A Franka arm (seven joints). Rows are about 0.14 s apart.
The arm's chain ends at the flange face. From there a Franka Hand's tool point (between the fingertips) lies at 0.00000 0.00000 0.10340 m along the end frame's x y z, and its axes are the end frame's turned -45 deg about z.
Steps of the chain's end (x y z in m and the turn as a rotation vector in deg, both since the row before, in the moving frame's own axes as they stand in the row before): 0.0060, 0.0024, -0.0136, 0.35, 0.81, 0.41; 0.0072, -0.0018, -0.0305, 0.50, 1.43, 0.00; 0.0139, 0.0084, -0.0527, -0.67, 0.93, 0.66; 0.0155, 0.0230, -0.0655, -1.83, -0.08, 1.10
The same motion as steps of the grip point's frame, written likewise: 0.0040, 0.0065, -0.0136, -0.33, 0.82, 0.41; 0.0088, 0.0050, -0.0305, -0.66, 1.36, 0.00; 0.0042, 0.0178, -0.0527, -1.13, 0.18, 0.66; -0.0078, 0.0294, -0.0656, -1.24, -1.35, 1.10
